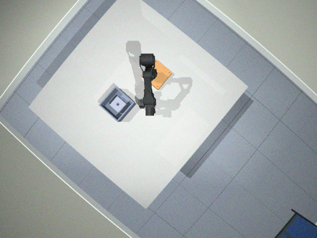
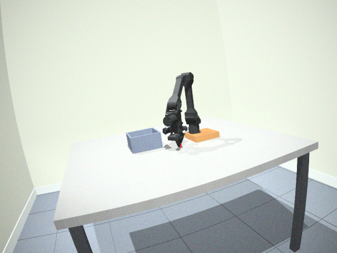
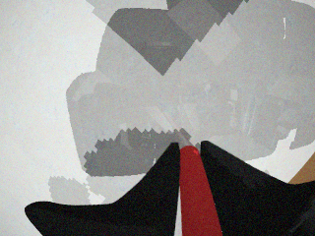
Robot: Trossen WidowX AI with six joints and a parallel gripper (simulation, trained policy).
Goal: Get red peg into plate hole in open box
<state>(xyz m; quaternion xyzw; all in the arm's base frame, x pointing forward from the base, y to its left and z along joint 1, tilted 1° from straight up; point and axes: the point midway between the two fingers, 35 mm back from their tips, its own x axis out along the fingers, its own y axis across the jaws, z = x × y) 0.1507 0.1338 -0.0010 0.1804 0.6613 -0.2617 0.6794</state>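
The red peg lies 4 cm above my gripper tip and 1 cm to the left of it. From my gripper tip the other things lie so: pale plate: 19 cm ahead, 15 cm to the right, 4 cm above; then blue-grey box: 19 cm ahead, 15 cm to the right, 2 cm above.
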